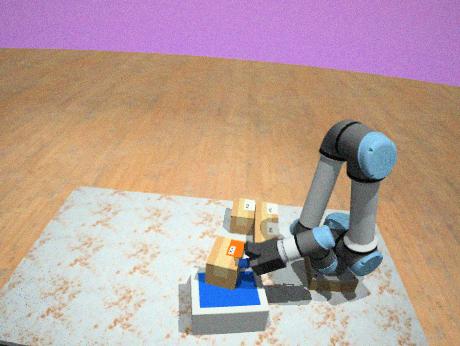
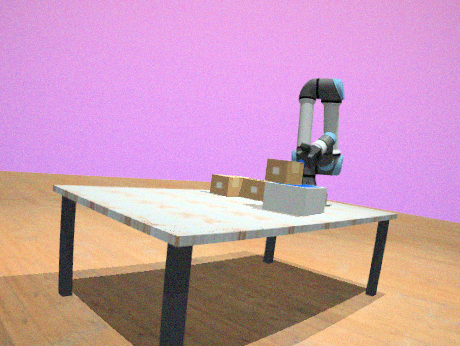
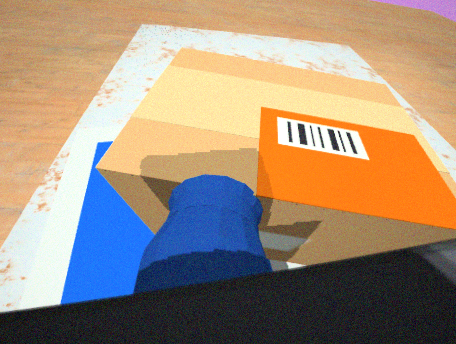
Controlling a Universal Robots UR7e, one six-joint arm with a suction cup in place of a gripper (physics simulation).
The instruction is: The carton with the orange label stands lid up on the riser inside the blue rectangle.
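Places are measured from the arm's base along level axes (x right, y ahead, z up), in metres.
Pixels of known places: end effector, tool point: (image 1: 239, 265) (image 2: 298, 165) (image 3: 208, 215).
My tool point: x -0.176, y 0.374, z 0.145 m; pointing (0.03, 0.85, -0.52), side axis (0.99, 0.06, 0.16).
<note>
Behind a point stands the place of what it marks.
The carton with the orange label (image 1: 224, 255) @(z 0.162, x -0.154, y 0.428 m) (image 2: 284, 171) @(z 0.113, x -0.179, y 0.484 m) (image 3: 200, 100) @(z 0.162, x -0.180, y 0.427 m) is lid up, its label on the upper face, over the back part of the blue rectangle (image 1: 225, 300) @(z 0.059, x -0.259, y 0.413 m) (image 3: 95, 225) @(z 0.059, x -0.269, y 0.401 m) on the riser (image 1: 230, 322) @(z 0.005, x -0.307, y 0.391 m) (image 2: 295, 199) @(z 0.004, x -0.280, y 0.522 m). It is turned a little against the riser's edges. Its underside is hidden, so I cannot tell whether it rests fully on the riser. My gripper (image 1: 243, 262) (image 2: 301, 161) (image 3: 214, 187) comes in from the robot's side, nearly level. Its blue cup is against the carton's near side, by the upper edge; the contact itself is hidden.
Two other cartons stand behind the riser, the left one (image 1: 242, 217) @(z 0.038, x 0.213, y 0.357 m) and the right one (image 1: 265, 232) @(z 0.042, x 0.119, y 0.259 m) close together. The robot's base block (image 1: 332, 285) @(z -0.026, x -0.093, y -0.005 m) is to the right of the riser. The speckled table's (image 1: 100, 240) @(z -0.061, x 0.090, y 0.974 m) front edge lies beyond the riser.
</note>
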